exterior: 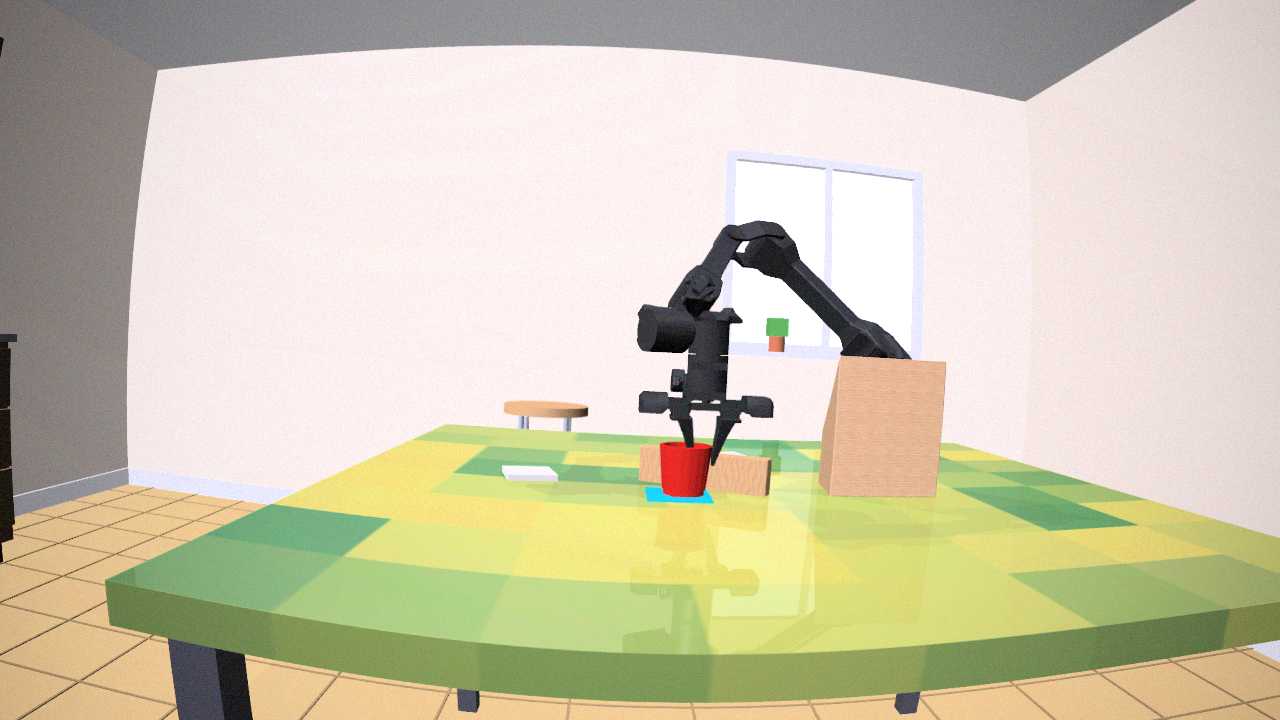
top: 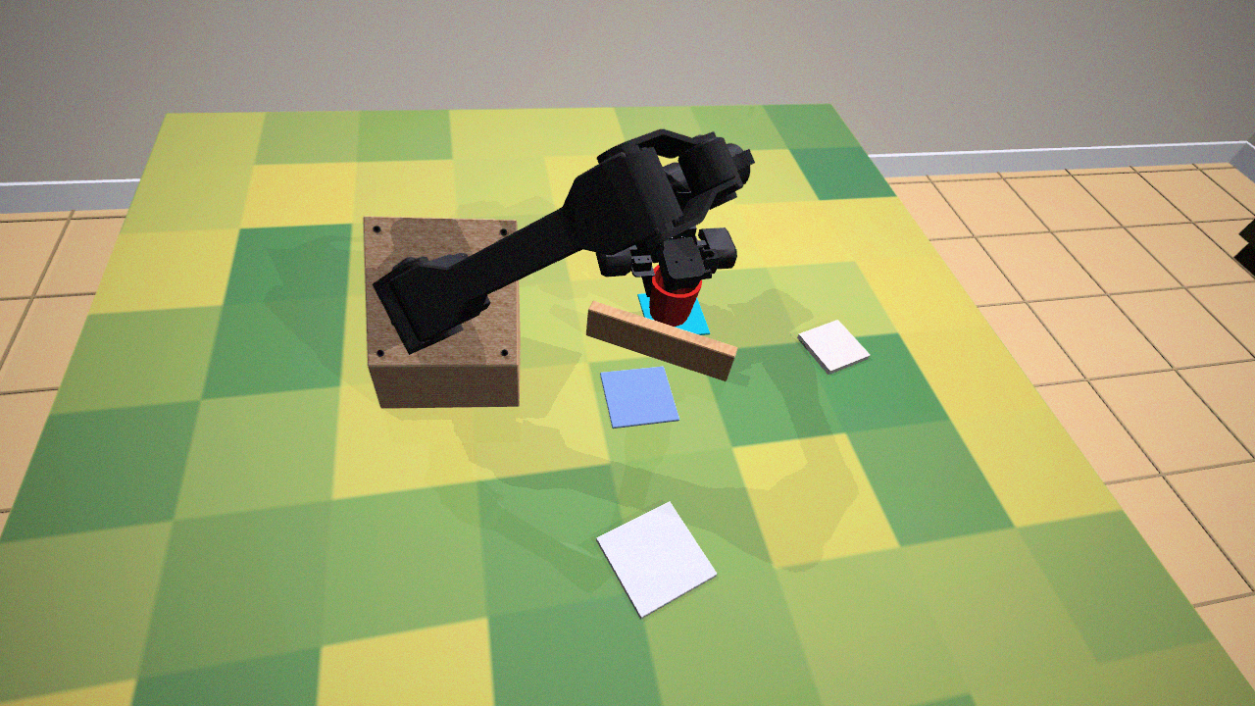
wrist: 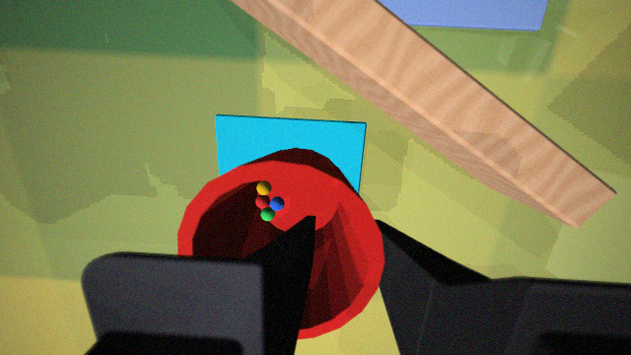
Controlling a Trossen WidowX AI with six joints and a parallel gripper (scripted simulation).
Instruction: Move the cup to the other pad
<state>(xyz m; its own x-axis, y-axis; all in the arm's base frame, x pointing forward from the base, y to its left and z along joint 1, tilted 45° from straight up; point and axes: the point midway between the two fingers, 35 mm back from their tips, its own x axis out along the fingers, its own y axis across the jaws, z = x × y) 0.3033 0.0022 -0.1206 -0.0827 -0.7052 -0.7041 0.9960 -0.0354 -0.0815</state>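
The red cup lies 3 cm ahead of my gripper tip and 1 cm below it. The rest, counted from my gripper tip: cyan pad: 3 cm ahead, 5 cm below; then wooden bar: 1 cm behind, 7 cm to the right, 3 cm below; then pale blue pad: 5 cm behind, 15 cm to the right, 5 cm below.
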